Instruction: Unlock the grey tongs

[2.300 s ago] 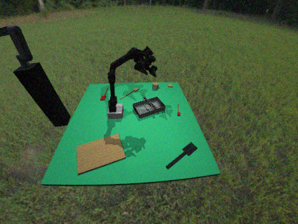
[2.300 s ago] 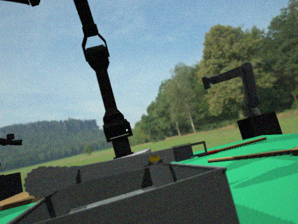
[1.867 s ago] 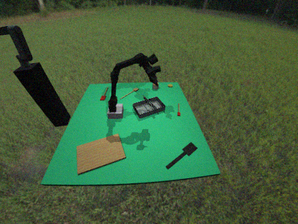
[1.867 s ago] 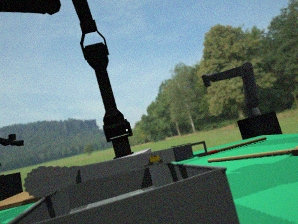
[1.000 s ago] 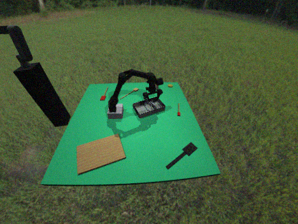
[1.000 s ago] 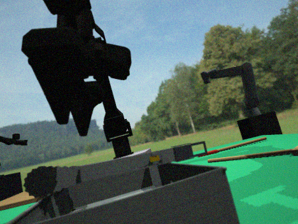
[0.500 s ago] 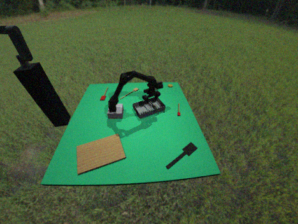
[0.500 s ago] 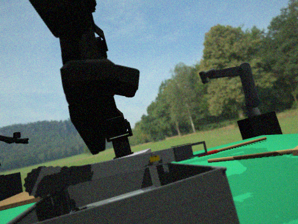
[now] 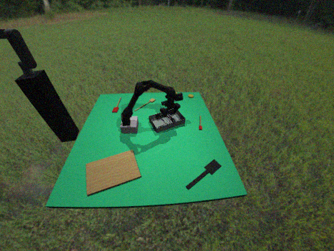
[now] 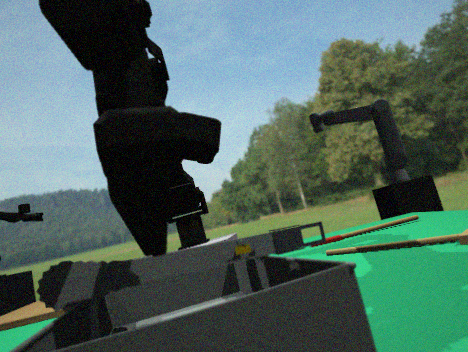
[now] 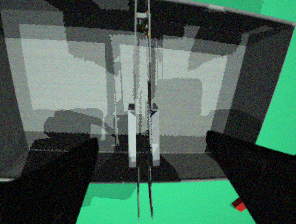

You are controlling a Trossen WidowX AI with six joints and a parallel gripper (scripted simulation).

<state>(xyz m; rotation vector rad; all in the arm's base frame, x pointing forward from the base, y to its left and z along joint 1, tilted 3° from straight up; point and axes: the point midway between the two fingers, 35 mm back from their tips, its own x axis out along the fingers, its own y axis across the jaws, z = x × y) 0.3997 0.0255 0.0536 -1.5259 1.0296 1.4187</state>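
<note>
Right now the roasting tin is 6 cm below my gripper tip, 2 cm behind it and 1 cm to the left of it. Round my gripper tip: red-tipped tool (29 cm ahead, 9 cm to the right, 8 cm below); then yellow lock piece (8 cm to the left, 3 cm behind, 1 cm below); then orange disc (42 cm to the left, 38 cm ahead, 8 cm below).
</note>
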